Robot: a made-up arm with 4 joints. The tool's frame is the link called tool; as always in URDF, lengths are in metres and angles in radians. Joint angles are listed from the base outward.
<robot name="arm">
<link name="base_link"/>
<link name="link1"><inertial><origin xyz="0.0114 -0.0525 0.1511"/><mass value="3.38"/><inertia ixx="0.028" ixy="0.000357" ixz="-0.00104" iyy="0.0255" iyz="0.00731" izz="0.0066"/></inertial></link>
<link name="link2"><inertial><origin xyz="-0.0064 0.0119 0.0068"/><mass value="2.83"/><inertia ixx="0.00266" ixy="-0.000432" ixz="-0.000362" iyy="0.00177" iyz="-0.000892" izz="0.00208"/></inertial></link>
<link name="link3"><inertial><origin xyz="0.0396 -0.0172 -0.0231"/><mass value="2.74"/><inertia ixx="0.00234" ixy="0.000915" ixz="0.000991" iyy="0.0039" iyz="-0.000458" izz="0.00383"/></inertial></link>
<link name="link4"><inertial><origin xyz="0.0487 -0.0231 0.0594"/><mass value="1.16"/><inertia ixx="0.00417" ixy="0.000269" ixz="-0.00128" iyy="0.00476" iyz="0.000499" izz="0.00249"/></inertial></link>
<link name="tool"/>
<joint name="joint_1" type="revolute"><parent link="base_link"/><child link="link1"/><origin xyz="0.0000 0.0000 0.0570" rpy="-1.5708 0.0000 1.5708"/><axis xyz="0 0 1"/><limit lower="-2.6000" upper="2.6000"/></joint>
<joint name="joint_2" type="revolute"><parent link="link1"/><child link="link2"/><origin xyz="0.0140 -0.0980 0.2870" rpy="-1.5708 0.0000 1.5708"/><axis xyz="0 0 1"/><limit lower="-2.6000" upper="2.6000"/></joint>
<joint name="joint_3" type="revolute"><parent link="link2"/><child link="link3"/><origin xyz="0.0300 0.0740 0.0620" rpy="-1.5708 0.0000 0.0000"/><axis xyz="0 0 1"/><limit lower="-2.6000" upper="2.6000"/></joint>
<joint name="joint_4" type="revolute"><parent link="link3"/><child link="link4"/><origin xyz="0.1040 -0.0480 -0.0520" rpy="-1.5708 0.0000 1.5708"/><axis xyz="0 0 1"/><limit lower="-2.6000" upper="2.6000"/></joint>
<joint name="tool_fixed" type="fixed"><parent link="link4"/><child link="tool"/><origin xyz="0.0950 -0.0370 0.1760" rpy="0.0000 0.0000 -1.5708"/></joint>
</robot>
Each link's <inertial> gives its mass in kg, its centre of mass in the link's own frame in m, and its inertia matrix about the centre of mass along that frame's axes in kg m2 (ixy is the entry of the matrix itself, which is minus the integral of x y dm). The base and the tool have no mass. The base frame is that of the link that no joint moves.
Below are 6 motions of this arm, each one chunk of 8 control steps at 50 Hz.
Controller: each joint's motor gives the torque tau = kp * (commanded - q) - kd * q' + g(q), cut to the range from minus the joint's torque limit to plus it. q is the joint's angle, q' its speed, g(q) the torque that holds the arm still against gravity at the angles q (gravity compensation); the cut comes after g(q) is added. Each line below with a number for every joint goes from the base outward.
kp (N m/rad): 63 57 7.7 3.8
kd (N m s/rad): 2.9 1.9 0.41 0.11
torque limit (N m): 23 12 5.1 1.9
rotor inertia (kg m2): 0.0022 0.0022 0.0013 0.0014
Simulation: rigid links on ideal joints. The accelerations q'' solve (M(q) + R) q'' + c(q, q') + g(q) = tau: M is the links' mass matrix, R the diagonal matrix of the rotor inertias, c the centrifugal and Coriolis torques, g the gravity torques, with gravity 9.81 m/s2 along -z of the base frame. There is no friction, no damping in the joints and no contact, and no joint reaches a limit. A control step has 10 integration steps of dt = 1/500 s. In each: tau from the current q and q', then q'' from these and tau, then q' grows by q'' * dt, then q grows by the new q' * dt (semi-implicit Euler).
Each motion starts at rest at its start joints. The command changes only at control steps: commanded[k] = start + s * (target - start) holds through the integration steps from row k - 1 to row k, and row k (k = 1, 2, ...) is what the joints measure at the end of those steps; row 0 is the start. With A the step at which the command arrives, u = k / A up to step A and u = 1 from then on. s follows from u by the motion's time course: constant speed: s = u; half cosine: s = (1 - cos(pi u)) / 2; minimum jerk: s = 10 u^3 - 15 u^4 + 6 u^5; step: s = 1 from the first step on.
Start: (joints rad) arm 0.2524 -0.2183 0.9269 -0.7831
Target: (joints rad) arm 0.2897 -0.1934 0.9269 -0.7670
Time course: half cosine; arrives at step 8
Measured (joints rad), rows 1 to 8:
1: 0.2526 -0.2181 0.9269 -0.7832
2: 0.2537 -0.2173 0.9269 -0.7835
3: 0.2561 -0.2154 0.9270 -0.7840
4: 0.2601 -0.2122 0.9270 -0.7841
5: 0.2656 -0.2079 0.9270 -0.7831
6: 0.2719 -0.2032 0.9268 -0.7807
7: 0.2781 -0.1987 0.9267 -0.7766
8: 0.2834 -0.1951 0.9265 -0.7711

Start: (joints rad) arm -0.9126 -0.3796 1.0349 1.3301
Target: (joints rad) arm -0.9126 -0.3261 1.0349 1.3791
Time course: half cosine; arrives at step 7
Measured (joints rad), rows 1 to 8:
1: -0.9126 -0.3790 1.0348 1.3303
2: -0.9126 -0.3762 1.0345 1.3313
3: -0.9126 -0.3701 1.0340 1.3341
4: -0.9126 -0.3610 1.0335 1.3398
5: -0.9125 -0.3500 1.0333 1.3486
6: -0.9124 -0.3394 1.0336 1.3597
7: -0.9124 -0.3313 1.0342 1.3715
8: -0.9124 -0.3266 1.0352 1.3820

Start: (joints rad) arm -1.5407 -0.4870 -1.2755 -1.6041
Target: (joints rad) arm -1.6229 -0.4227 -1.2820 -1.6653
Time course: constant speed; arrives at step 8
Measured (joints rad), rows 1 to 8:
1: -1.5423 -0.4841 -1.2765 -1.6032
2: -1.5466 -0.4785 -1.2793 -1.6037
3: -1.5533 -0.4715 -1.2830 -1.6076
4: -1.5616 -0.4638 -1.2866 -1.6151
5: -1.5711 -0.4557 -1.2894 -1.6253
6: -1.5812 -0.4475 -1.2910 -1.6370
7: -1.5916 -0.4393 -1.2915 -1.6492
8: -1.6023 -0.4311 -1.2911 -1.6608

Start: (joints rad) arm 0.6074 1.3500 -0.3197 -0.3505
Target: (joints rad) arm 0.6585 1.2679 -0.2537 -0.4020
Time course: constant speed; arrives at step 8
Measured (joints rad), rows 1 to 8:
1: 0.6084 1.3470 -0.3201 -0.3531
2: 0.6109 1.3402 -0.3199 -0.3591
3: 0.6145 1.3311 -0.3177 -0.3670
4: 0.6192 1.3209 -0.3130 -0.3753
5: 0.6246 1.3104 -0.3061 -0.3833
6: 0.6308 1.3000 -0.2976 -0.3903
7: 0.6374 1.2896 -0.2879 -0.3965
8: 0.6444 1.2794 -0.2777 -0.4018

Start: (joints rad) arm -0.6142 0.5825 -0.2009 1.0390
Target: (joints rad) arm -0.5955 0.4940 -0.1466 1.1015
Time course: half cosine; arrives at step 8
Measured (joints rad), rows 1 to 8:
1: -0.6140 0.5816 -0.2008 1.0389
2: -0.6130 0.5779 -0.2003 1.0391
3: -0.6111 0.5699 -0.1986 1.0406
4: -0.6084 0.5576 -0.1950 1.0448
5: -0.6053 0.5424 -0.1889 1.0528
6: -0.6022 0.5263 -0.1807 1.0650
7: -0.5997 0.5117 -0.1710 1.0802
8: -0.5982 0.5008 -0.1613 1.0963

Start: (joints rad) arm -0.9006 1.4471 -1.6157 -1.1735
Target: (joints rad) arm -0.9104 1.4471 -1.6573 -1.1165
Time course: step
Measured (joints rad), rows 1 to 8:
1: -0.9016 1.4476 -1.6201 -1.1665
2: -0.9038 1.4479 -1.6292 -1.1519
3: -0.9062 1.4478 -1.6392 -1.1352
4: -0.9083 1.4474 -1.6478 -1.1199
5: -0.9099 1.4469 -1.6540 -1.1085
6: -0.9109 1.4465 -1.6576 -1.1018
7: -0.9114 1.4463 -1.6592 -1.0996
8: -0.9116 1.4463 -1.6594 -1.1010

